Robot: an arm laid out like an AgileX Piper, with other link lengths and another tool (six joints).
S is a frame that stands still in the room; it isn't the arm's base.
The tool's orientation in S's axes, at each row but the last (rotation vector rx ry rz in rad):
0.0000, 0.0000, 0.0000
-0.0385, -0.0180, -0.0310
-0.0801, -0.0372, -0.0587
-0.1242, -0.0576, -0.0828
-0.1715, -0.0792, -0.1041
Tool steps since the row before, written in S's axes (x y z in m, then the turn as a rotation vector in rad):
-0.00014, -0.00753, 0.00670, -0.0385, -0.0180, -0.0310
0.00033, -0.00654, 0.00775, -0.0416, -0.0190, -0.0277
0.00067, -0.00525, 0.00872, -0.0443, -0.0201, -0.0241
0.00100, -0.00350, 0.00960, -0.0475, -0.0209, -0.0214
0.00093, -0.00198, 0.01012, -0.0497, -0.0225, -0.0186
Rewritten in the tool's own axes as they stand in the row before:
-0.00014, -0.00753, 0.00670, -0.0385, -0.0180, -0.0310
0.00067, -0.00682, 0.00748, -0.0415, -0.0192, -0.0277
0.00131, -0.00587, 0.00824, -0.0440, -0.0208, -0.0241
0.00187, -0.00454, 0.00902, -0.0469, -0.0222, -0.0214
0.00200, -0.00352, 0.00953, -0.0487, -0.0244, -0.0187

